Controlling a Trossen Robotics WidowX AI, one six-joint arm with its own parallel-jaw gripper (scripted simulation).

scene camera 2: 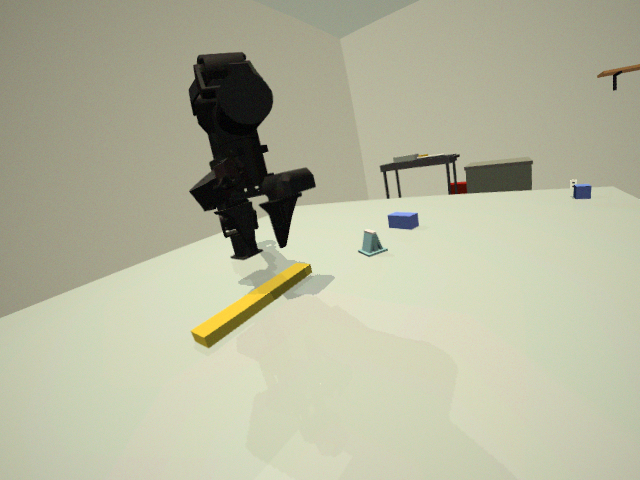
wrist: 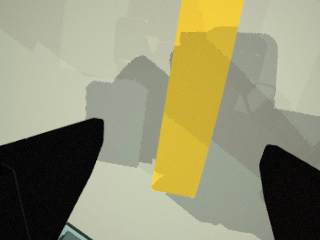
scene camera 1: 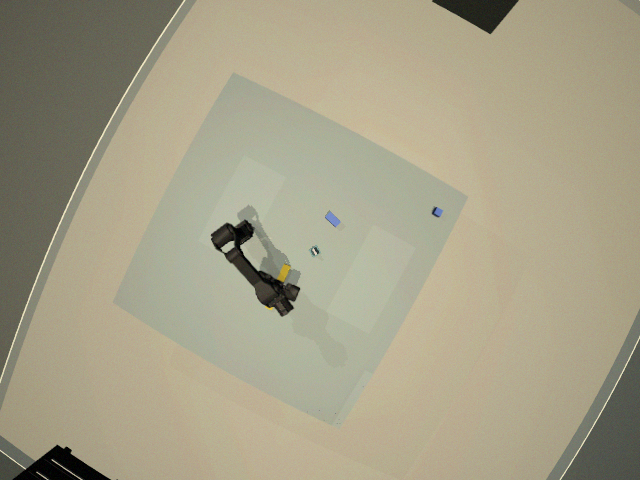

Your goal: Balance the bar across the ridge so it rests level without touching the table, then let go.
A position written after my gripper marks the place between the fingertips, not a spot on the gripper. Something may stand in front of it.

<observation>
My gripper (scene camera 2: pixel 267 247) is open and holds nothing. I also see a yellow bar (scene camera 2: pixel 207 334).
The yellow bar shows as well in the wrist view (wrist: pixel 204 43). My gripper shows as well in the wrist view (wrist: pixel 184 143).
</observation>
